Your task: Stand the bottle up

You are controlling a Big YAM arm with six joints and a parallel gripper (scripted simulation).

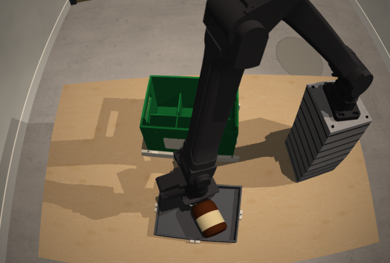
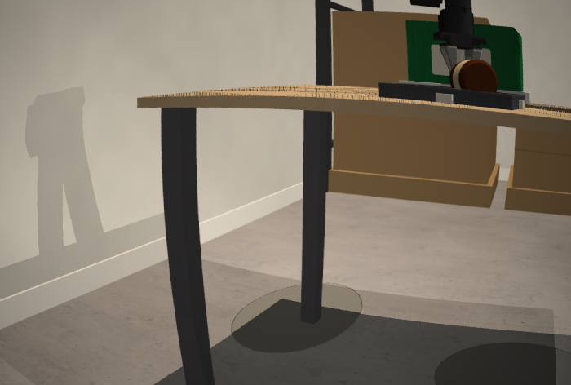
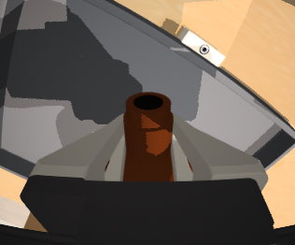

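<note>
My hand is 4 cm to the right of the dark tray and 3 cm above it. Round my hand: brown bottle (2 cm behind, 5 cm to the left); then green crate (25 cm to the right, 4 cm above).
</note>
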